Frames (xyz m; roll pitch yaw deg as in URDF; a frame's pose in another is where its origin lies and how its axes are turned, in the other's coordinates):
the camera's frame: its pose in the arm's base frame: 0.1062 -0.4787 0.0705 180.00 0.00 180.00
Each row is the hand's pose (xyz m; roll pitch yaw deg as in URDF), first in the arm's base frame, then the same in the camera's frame.
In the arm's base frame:
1: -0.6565 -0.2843 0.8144 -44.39 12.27 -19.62
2: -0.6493 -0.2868 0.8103 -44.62 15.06 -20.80
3: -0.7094 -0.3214 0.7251 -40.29 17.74 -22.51
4: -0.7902 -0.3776 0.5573 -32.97 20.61 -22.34
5: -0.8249 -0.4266 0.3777 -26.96 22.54 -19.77
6: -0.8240 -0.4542 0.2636 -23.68 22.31 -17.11
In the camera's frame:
1: 0.7627 0.1944 -0.7439 135.61 -12.27 -160.38
2: 0.7555 0.1919 -0.7398 135.38 -15.06 -159.20
3: 0.8156 0.1573 -0.6546 139.71 -17.74 -157.49
4: 0.8964 0.1011 -0.4868 147.03 -20.61 -157.66
5: 0.9311 0.0521 -0.3072 153.04 -22.54 -160.23
6: 0.9302 0.0245 -0.1931 156.32 -22.31 -162.89

